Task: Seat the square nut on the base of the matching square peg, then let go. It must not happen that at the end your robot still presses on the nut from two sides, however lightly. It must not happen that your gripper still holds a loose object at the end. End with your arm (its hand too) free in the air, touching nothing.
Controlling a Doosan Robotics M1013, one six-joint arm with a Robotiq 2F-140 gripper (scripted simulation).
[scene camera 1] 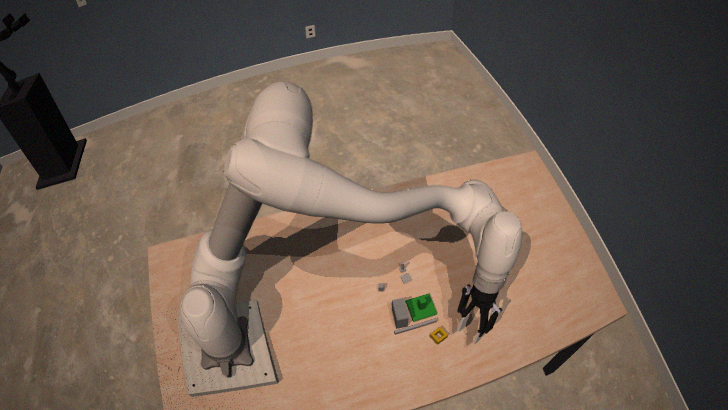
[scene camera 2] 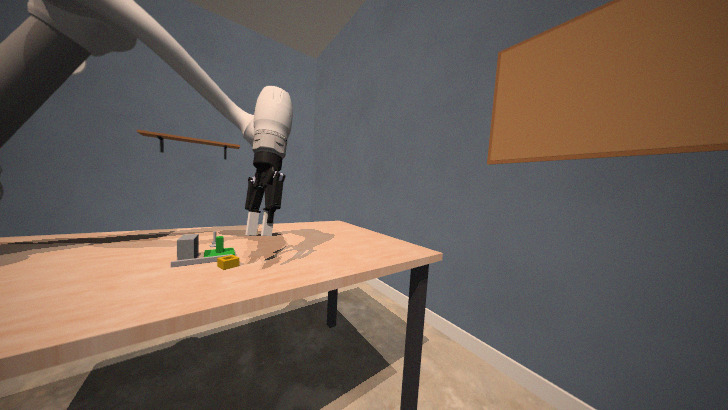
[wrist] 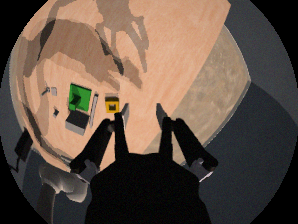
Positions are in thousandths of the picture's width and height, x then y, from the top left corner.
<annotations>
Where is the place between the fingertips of the gripper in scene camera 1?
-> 644, 818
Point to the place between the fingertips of the gripper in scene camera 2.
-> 355, 574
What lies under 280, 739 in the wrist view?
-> The gripper.
</annotations>
